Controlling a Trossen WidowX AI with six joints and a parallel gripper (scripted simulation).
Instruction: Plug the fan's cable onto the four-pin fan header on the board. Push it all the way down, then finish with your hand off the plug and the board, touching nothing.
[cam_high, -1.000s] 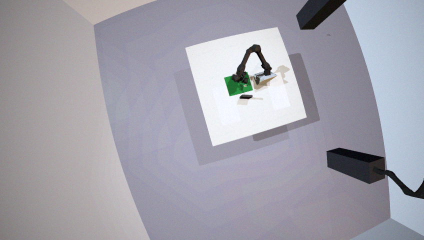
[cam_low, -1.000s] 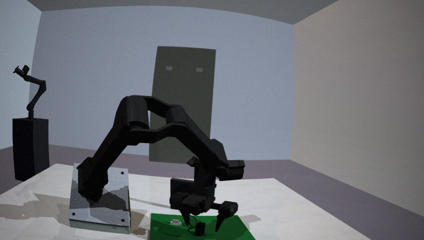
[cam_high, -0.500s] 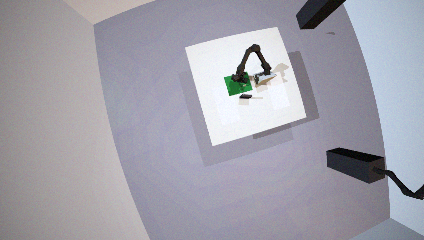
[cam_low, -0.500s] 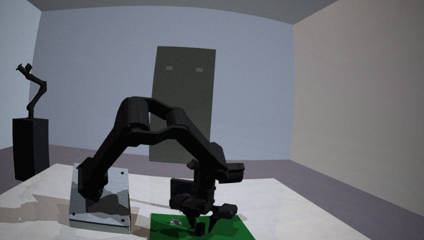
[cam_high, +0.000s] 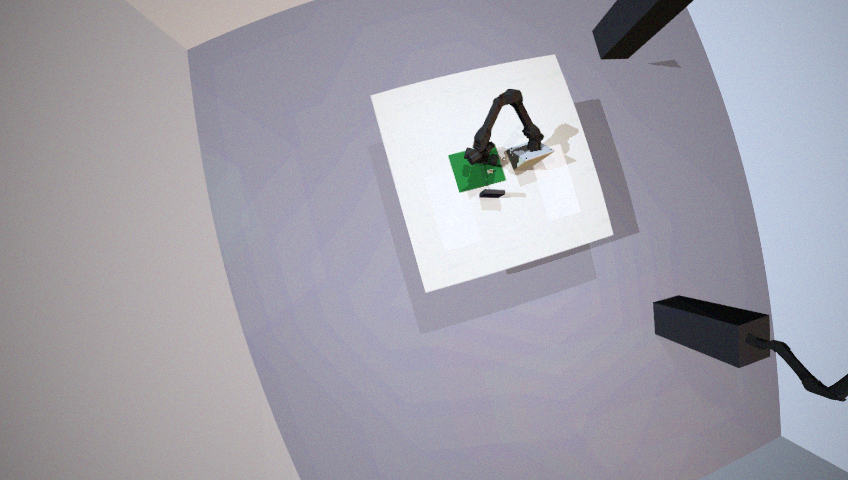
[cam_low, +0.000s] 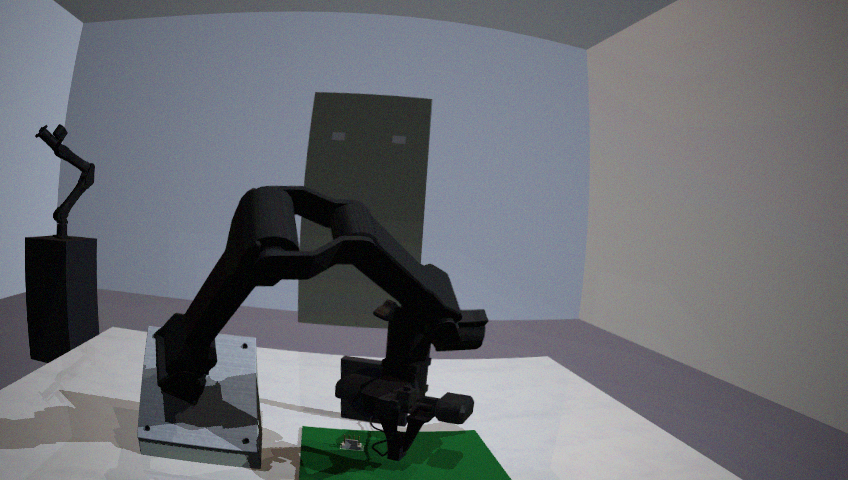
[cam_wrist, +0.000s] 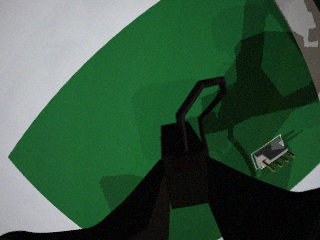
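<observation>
My gripper tip is now 50 mm above the green board and 30 mm to the right of it. From my gripper tip the other things lie so: pale four-pin header: 70 mm behind, 60 mm to the left, 40 mm below; then black fan: 200 mm to the left, 40 mm behind, 20 mm above; then dark fan plug: 10 mm to the right, 10 mm above.
</observation>
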